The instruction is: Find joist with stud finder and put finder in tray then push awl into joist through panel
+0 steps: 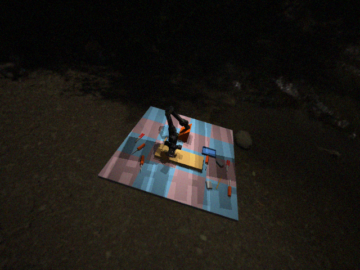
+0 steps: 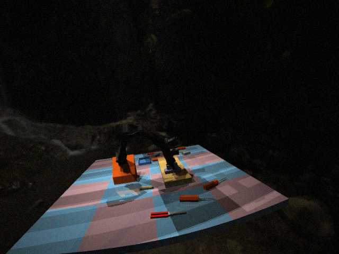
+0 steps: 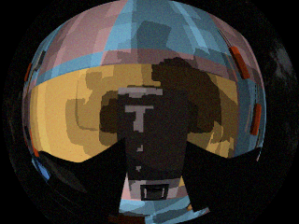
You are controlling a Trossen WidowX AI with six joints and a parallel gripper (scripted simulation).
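Now: the blue tray 200 mm behind my gripper tip, 430 mm to the left of it and 50 mm below it. Also, from my gripper tip: awl: 190 mm behind, 120 mm to the right, 60 mm below; then stud finder: 20 mm behind, 20 mm above.
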